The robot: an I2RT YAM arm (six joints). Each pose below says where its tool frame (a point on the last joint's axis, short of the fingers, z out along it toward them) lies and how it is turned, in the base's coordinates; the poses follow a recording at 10 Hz.
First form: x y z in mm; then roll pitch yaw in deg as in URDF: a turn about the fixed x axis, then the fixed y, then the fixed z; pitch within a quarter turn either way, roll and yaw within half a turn.
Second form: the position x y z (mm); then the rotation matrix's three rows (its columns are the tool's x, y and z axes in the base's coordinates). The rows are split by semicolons. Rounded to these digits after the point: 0 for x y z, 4 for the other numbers.
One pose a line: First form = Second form
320 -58 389 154.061 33.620 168.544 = 320 -58 389; -0.8161 -0.0588 0.5749; 0.1654 0.9294 0.3298; -0.5537 0.3642 -0.7488
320 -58 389 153.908 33.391 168.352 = 320 -58 389; -0.8177 -0.0557 0.5729; 0.1686 0.9285 0.3310; -0.5503 0.3672 -0.7498
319 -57 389 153.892 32.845 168.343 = 319 -57 389; -0.8228 -0.0523 0.5659; 0.1698 0.9277 0.3326; -0.5424 0.3697 -0.7544
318 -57 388 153.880 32.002 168.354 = 318 -57 388; -0.8306 -0.0473 0.5549; 0.1712 0.9265 0.3351; -0.5299 0.3733 -0.7614
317 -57 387 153.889 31.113 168.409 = 317 -57 387; -0.8387 -0.0424 0.5430; 0.1720 0.9253 0.3379; -0.5167 0.3768 -0.7688
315 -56 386 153.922 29.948 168.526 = 315 -56 386; -0.8492 -0.0364 0.5269; 0.1724 0.9239 0.3416; -0.4992 0.3809 -0.7783
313 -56 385 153.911 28.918 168.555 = 313 -56 385; -0.8579 -0.0302 0.5129; 0.1737 0.9224 0.3448; -0.4836 0.3849 -0.7861
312 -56 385 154.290 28.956 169.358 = 312 -56 385; -0.8599 -0.0400 0.5088; 0.1616 0.9243 0.3458; -0.4841 0.3796 -0.7884
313 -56 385 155.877 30.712 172.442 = 313 -56 385; -0.8523 -0.0869 0.5158; 0.1131 0.9322 0.3438; -0.5107 0.3514 -0.7847
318 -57 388 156.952 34.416 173.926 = 318 -57 388; -0.8203 -0.1227 0.5586; 0.0873 0.9384 0.3343; -0.5652 0.3230 -0.7591
